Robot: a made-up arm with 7 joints. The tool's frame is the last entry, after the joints. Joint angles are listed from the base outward. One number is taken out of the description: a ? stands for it. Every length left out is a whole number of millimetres.
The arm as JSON. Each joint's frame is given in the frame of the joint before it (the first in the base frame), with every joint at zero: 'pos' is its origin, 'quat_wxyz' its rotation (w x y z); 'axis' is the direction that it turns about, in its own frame. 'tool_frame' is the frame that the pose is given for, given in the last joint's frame.
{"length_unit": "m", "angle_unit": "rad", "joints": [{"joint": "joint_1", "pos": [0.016, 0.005, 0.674], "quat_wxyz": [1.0, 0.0, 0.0, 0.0], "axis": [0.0, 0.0, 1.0]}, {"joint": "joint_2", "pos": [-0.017, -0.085, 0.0], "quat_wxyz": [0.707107, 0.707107, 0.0, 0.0], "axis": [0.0, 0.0, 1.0]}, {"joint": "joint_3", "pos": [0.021, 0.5, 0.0], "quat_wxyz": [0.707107, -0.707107, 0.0, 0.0], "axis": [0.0, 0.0, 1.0]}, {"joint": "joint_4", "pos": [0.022, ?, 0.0], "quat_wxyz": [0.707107, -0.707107, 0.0, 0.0], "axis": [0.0, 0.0, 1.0]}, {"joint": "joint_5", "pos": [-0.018, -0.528, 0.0], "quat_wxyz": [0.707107, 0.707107, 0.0, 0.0], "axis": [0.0, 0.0, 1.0]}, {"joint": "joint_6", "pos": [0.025, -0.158, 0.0], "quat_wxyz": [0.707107, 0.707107, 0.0, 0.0], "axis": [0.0, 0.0, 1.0]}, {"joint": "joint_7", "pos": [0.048, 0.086, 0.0], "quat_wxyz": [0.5, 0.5, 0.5, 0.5], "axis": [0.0, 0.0, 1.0]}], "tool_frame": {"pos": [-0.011, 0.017, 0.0], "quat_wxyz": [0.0, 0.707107, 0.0, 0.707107]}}
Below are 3 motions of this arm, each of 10 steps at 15 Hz.
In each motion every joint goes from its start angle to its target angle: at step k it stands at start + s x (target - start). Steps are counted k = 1, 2, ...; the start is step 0. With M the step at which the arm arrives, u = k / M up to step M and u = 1 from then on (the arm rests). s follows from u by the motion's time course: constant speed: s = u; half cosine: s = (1 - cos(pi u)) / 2; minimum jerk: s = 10 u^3 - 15 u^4 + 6 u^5.
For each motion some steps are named. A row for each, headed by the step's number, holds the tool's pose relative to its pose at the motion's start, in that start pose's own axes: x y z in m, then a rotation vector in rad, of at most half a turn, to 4 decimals.
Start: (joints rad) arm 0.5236 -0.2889 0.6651 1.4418 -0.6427 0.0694 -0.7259
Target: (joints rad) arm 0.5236 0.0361 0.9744 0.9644 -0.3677 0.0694 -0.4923
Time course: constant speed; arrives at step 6
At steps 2, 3, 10:
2: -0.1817 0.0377 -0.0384 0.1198 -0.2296 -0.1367
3: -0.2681 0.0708 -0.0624 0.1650 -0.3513 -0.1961
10: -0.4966 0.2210 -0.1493 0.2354 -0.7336 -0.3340

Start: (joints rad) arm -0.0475 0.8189 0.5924 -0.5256 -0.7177 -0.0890 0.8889
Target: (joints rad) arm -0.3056 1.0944 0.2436 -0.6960 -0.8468 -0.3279 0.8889
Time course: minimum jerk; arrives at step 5
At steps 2, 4, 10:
2: -0.1649 0.0373 -0.0538 -0.0433 -0.1747 0.0006
4: -0.4667 0.0489 -0.2329 -0.0717 -0.5011 0.0513
10: -0.4920 0.0452 -0.2533 -0.0707 -0.5295 0.0596

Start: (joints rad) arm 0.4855 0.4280 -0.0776 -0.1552 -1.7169 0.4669 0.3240
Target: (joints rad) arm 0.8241 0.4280 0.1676 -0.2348 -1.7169 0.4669 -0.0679
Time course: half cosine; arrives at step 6
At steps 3, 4, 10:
3: 0.1274 -0.0140 -0.0812 -0.0592 0.1686 0.1898
4: 0.1883 -0.0113 -0.1323 -0.0858 0.2424 0.2931
10: 0.2455 -0.0016 -0.1899 -0.1096 0.3088 0.4014

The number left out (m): 0.07
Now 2 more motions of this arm.
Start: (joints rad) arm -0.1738 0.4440 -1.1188 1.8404 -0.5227 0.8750 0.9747
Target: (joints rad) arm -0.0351 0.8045 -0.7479 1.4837 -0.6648 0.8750 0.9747
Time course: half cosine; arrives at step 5
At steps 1, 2, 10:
1: -0.0249 0.0175 0.0104 -0.0103 -0.0177 0.0673
2: -0.0978 0.0497 0.0387 -0.0242 -0.0672 0.2439
10: -0.3095 0.0250 0.1232 0.0301 -0.2111 0.6989

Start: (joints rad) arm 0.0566 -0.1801 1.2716 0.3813 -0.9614 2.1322 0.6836
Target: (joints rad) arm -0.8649 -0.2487 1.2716 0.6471 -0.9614 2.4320 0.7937
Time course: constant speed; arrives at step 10
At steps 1, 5, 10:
1: -0.0077 -0.0072 0.0002 -0.0640 0.0302 0.0139
5: -0.0466 -0.0454 0.0179 -0.3095 0.1622 0.0552
10: -0.1066 -0.0922 0.0900 -0.5958 0.3419 0.0692

